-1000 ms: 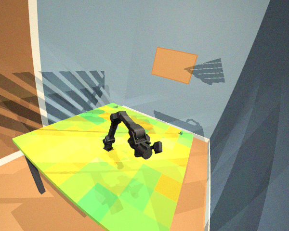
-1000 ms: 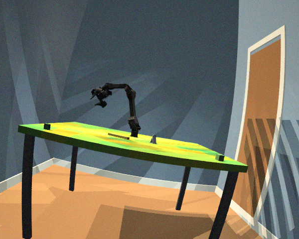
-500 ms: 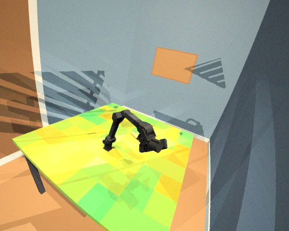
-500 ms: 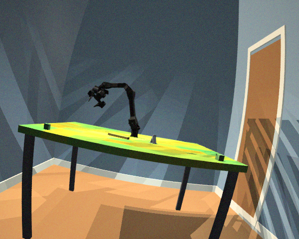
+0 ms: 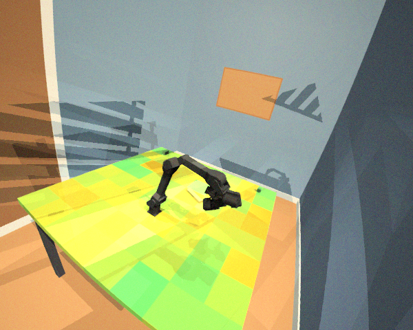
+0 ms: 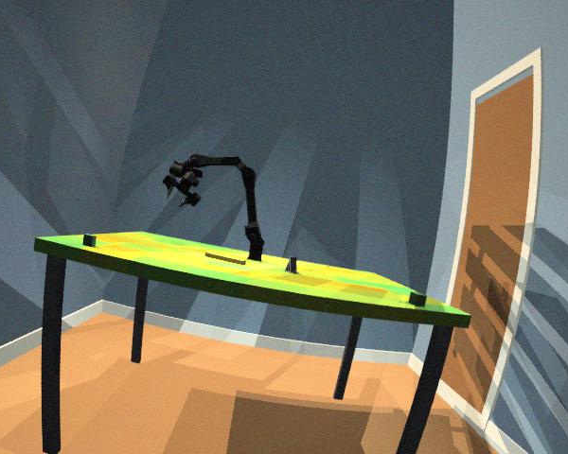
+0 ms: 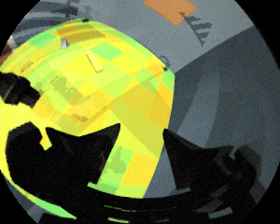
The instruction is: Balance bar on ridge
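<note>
My gripper tip is now 280 mm to the right of the bar, 210 mm short of it and 180 mm above it.
</note>
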